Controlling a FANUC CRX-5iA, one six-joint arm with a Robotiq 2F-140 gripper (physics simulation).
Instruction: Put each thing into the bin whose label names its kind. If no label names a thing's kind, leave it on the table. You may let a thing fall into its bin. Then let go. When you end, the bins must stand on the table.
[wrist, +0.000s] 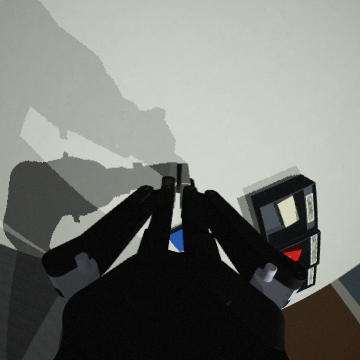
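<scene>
My gripper is shut on a dark, thin bolt, whose shaft stands out past the fingertips at the middle of the wrist view. A blue flat block shows in part through the gap between the fingers, nearer the gripper's body. At the right is a black bin with a cream thing inside. Beside it is a second black bin with a red thing inside, partly hidden by the right finger. Part of a third bin shows below. The white labels are too small to read.
The pale table top lies under the gripper and the bins. The arm's shadow falls across it at the left. The table's edge runs past the bins at the lower right, with a brown surface beyond it. A dark grey area lies at the lower left.
</scene>
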